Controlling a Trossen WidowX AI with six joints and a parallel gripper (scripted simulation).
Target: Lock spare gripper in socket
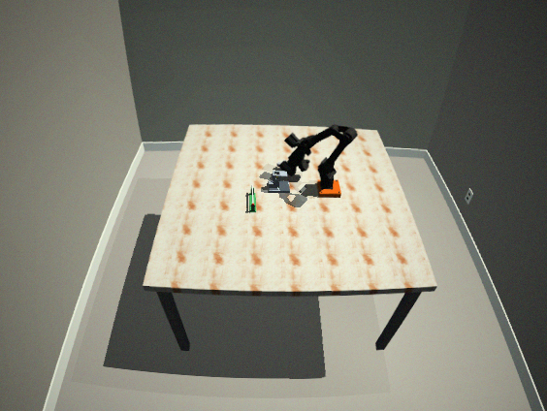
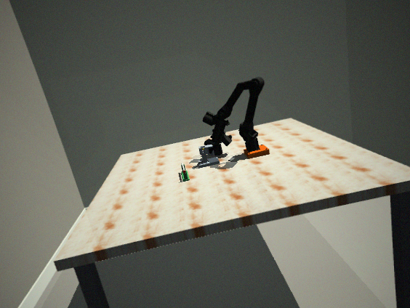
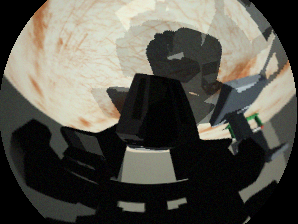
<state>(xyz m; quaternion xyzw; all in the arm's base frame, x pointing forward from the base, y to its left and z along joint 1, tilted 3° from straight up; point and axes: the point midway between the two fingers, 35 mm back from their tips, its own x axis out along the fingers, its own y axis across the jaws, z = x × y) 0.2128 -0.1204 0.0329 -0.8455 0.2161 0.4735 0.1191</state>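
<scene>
My gripper tip is 15 cm to the right of the grey mount, 4 cm below it and 3 cm short of it. Round my gripper tip: green holder: 28 cm to the left, 15 cm ahead, 1 cm above; spare gripper: 1 cm above.
</scene>
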